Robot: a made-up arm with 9 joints. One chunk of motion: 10 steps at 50 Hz.
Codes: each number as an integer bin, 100 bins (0 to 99) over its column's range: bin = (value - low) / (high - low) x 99, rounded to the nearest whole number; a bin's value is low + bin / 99 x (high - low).
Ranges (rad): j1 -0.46..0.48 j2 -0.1..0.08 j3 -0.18..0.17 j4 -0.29..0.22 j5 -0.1..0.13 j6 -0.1..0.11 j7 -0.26..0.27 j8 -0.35..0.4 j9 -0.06..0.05
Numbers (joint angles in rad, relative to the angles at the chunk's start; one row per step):
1: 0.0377 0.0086 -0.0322 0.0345 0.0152 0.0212 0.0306 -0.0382 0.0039
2: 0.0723 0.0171 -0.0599 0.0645 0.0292 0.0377 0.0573 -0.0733 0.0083
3: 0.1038 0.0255 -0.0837 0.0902 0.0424 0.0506 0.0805 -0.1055 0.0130
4: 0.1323 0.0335 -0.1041 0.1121 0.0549 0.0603 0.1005 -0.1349 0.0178
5: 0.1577 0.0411 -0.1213 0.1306 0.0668 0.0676 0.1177 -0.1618 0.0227
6: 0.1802 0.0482 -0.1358 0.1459 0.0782 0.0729 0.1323 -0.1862 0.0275
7: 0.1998 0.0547 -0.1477 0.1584 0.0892 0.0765 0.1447 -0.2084 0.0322
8: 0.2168 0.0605 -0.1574 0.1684 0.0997 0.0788 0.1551 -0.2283 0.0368
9: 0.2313 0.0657 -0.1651 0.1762 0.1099 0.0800 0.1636 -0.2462 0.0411
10: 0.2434 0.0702 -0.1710 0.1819 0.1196 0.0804 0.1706 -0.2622 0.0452
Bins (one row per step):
1: 52 60 42 63 50 57 54 41 58
2: 56 64 34 69 56 65 59 37 61
3: 59 69 27 74 61 71 64 32 66
4: 62 73 21 78 67 76 67 28 70
5: 65 78 17 82 72 79 71 25 74
6: 67 82 13 85 77 82 73 22 79
7: 69 85 9 87 81 83 76 19 83
8: 71 88 6 89 86 84 78 16 87
9: 73 91 4 90 90 85 79 14 91
10: 74 94 3 92 95 85 80 12 95

